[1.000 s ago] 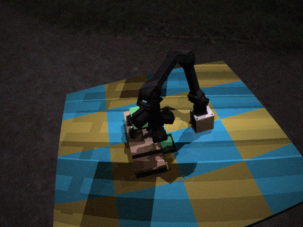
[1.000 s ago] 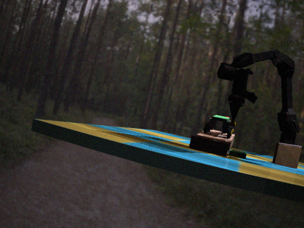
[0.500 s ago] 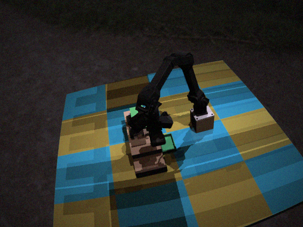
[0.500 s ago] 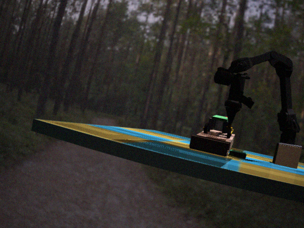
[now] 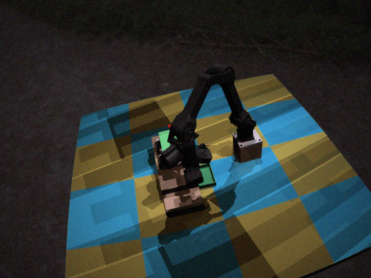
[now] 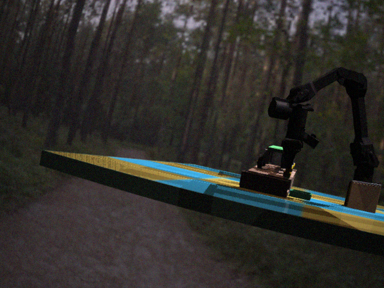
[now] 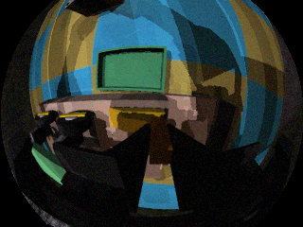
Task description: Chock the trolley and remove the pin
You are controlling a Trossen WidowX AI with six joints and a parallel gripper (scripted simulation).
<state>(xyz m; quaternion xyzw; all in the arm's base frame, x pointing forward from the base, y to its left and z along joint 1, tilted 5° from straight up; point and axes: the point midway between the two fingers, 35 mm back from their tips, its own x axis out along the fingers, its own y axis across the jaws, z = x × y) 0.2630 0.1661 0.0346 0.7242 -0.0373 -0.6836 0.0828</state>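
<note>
Now: the red-headed stop pin 25 cm to the right of my gripper tip, 5 cm ahead of it and 4 cm above it. The rest, counted from my gripper tip: yellow chock (2 cm to the right); green tray (10 cm below, 6 cm to the right, 6 cm behind); trolley (14 cm to the right, 7 cm ahead, 2 cm above).
</note>
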